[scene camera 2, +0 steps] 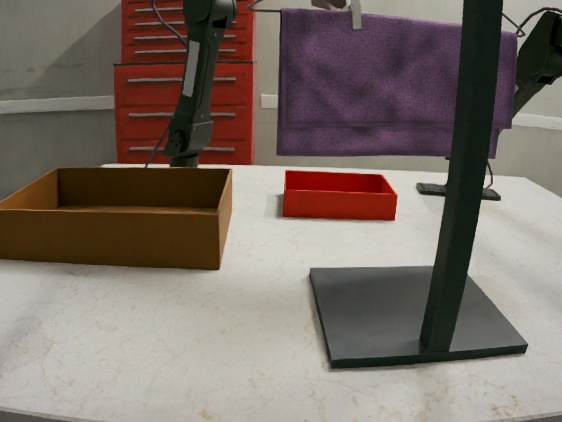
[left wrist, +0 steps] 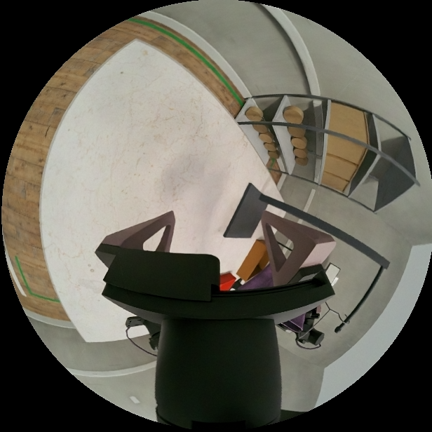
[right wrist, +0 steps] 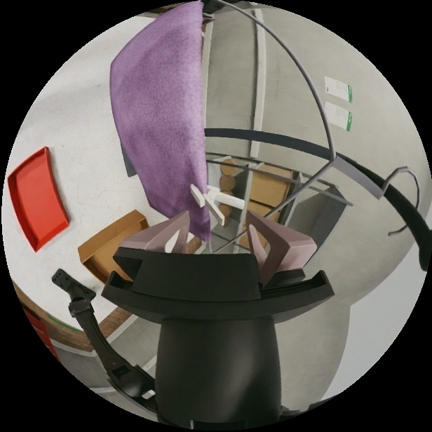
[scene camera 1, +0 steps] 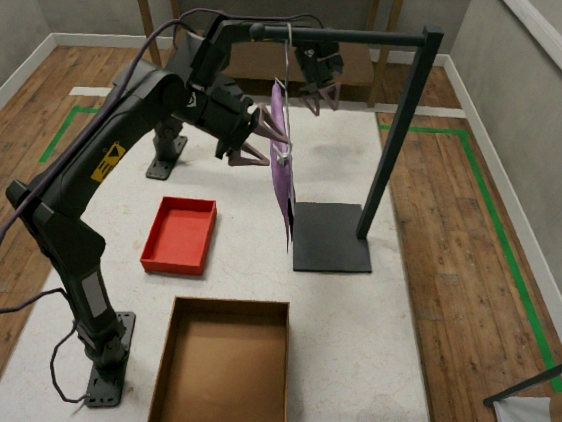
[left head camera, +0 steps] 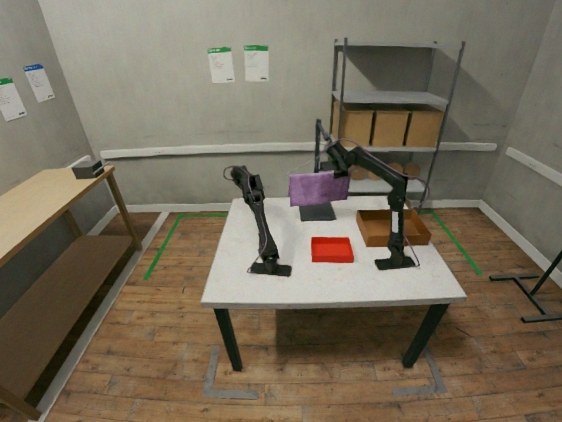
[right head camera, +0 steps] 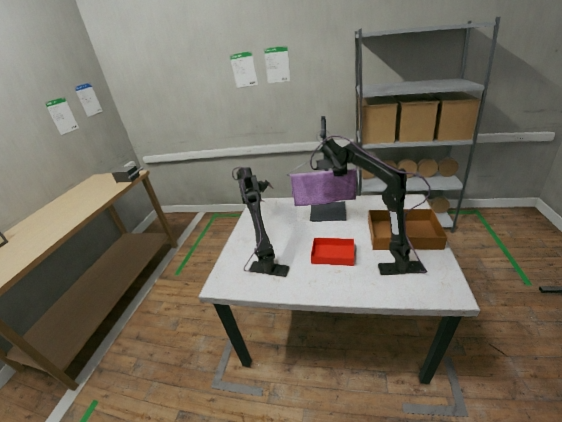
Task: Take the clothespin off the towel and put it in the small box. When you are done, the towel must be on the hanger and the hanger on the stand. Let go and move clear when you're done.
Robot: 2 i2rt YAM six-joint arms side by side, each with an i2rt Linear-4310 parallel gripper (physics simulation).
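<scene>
The purple towel is folded over the wire hanger. The hanger's hook is over the arm of the dark stand. The white clothespin sits on the towel's top edge. My right gripper is partly open at the clothespin, its fingers on either side of it in the right wrist view, not clamped. My left gripper is open and empty, beyond the towel. The small red box is empty.
A larger brown box stands empty beside the right arm's base. The stand's upright post rises from the back of its base. A shelf unit stands behind the table.
</scene>
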